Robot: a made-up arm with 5 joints. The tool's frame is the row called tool.
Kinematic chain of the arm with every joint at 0, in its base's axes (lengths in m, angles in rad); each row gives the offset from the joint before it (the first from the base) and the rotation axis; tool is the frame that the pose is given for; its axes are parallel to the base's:
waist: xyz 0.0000 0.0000 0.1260 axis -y
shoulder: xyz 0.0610 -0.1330 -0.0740 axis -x
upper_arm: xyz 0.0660 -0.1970 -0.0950 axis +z
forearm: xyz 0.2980 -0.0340 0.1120 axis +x
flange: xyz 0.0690 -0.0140 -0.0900 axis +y
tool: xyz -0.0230 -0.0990 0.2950
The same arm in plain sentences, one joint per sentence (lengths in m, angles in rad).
The arm has five revolute joints in a row. What follows holds with every joint at zero, and every direction is one of the base frame's.
The first joint lies 0.1260 m along +z from the base frame's origin and turns about -y.
The second joint lies 0.0610 m along +x and 0.1330 m along -y and 0.0740 m along -z from the first joint and turns about -x.
The third joint lies 0.0660 m along +x and 0.1970 m along -y and 0.0950 m along -z from the second joint and turns about +z.
The fourth joint lies 0.2980 m along +x and 0.0340 m along -y and 0.1120 m along +z from the third joint and turns about +x.
The fifth joint lies 0.0690 m along +x and 0.0140 m along -y and 0.0900 m along -z from the fourth joint and turns about +y.
The tool frame, which is the frame that the pose is given for, lies 0.0230 m along -x and 0.0990 m along -y and 0.2950 m along +z from the fifth joint; its axes are parallel to the base frame's.

